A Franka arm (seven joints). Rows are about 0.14 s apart.
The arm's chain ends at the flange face. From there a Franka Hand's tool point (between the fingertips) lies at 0.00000 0.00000 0.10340 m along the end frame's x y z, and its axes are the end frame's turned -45 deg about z.
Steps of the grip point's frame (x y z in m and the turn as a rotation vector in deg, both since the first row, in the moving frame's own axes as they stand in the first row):
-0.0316, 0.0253, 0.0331, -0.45, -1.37, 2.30
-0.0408, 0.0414, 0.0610, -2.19, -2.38, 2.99
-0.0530, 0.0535, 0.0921, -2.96, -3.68, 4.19
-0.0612, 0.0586, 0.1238, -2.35, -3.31, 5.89
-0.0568, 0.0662, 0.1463, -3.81, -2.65, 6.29
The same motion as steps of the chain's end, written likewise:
-0.0032, 0.0379, 0.0331, -1.29, -0.65, 2.30
0.0008, 0.0523, 0.0612, -3.23, -0.13, 2.99
0.0016, 0.0669, 0.0925, -4.70, -0.51, 4.19
-0.0002, 0.0776, 0.1241, -4.00, -0.68, 5.89
0.0056, 0.0787, 0.1466, -4.57, 0.82, 6.29

